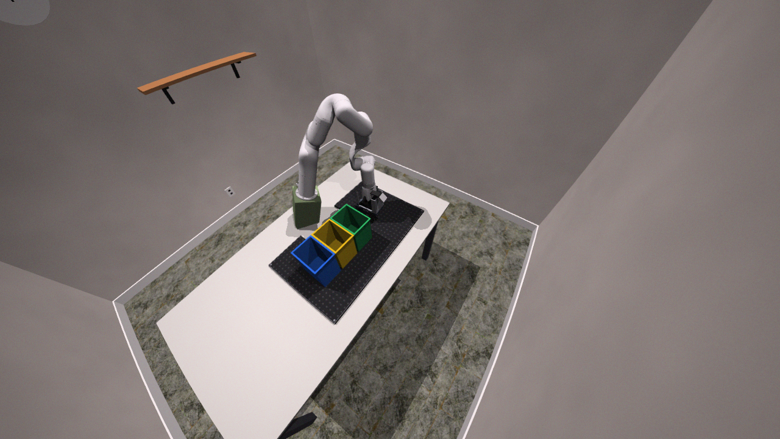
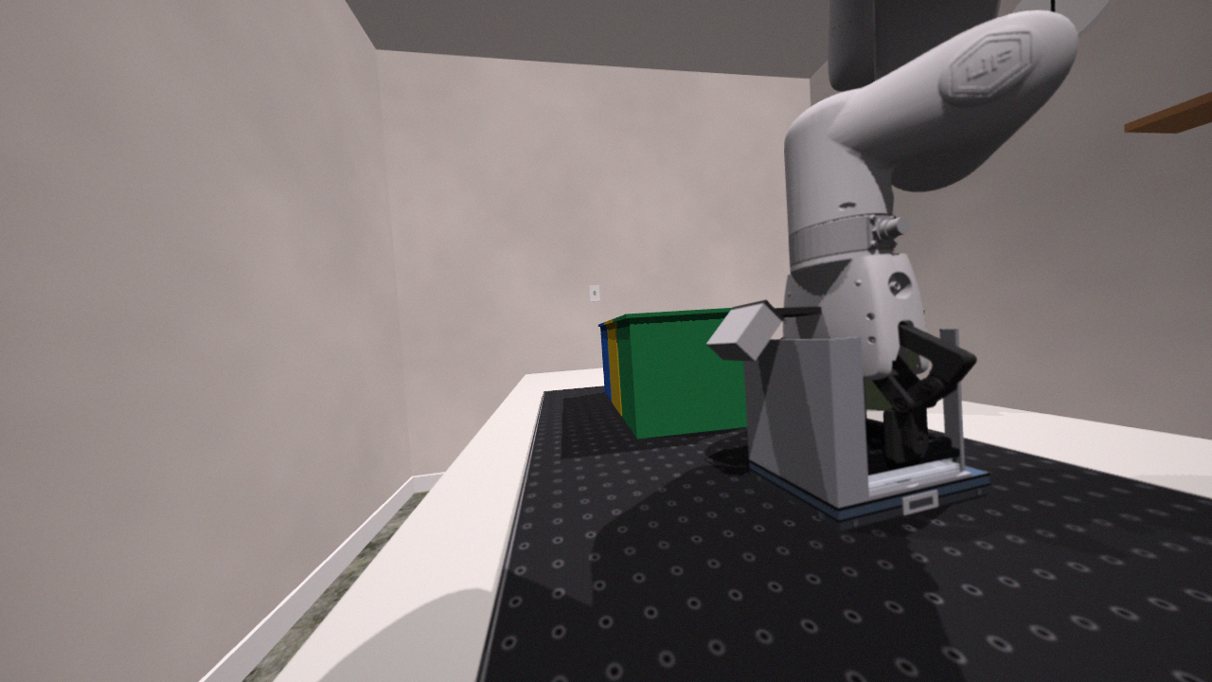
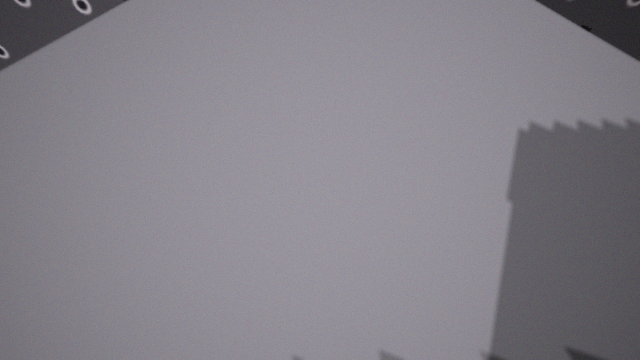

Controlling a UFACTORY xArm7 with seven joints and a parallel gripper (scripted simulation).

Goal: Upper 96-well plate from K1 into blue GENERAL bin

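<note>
My hand is 10 mm above the black 96-well plate. The rest, counted from my hand: white plate (30 mm below); then thin rack post (70 mm behind, 30 mm to the left, 30 mm above); then grey rack wall (70 mm ahead, 30 mm above, 10 mm to the left).
</note>
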